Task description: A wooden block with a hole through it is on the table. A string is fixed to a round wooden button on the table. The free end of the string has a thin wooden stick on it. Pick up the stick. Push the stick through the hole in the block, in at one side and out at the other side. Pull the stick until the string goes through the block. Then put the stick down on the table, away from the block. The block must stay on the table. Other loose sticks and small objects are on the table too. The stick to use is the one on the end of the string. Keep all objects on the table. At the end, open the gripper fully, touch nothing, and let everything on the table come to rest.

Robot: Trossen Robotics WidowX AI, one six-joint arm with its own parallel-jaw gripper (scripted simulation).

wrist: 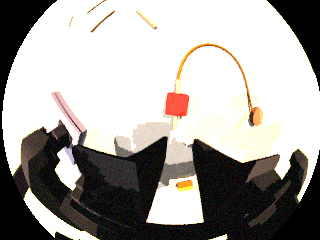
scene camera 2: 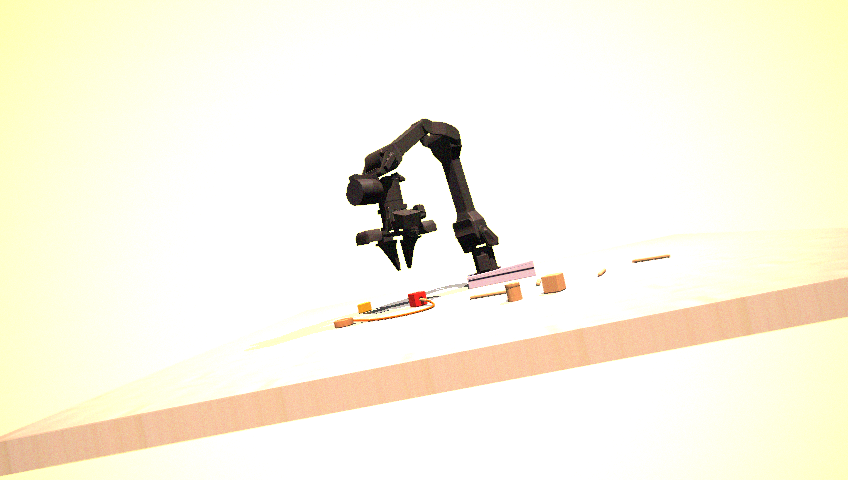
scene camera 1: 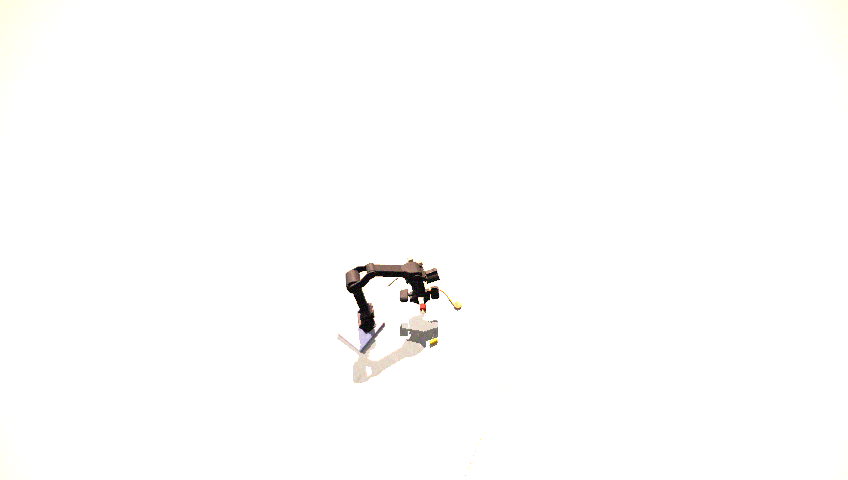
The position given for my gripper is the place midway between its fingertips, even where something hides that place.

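My gripper (scene camera 2: 404, 269) is visible; the wrist view likewise shows the gripper (wrist: 180, 142).
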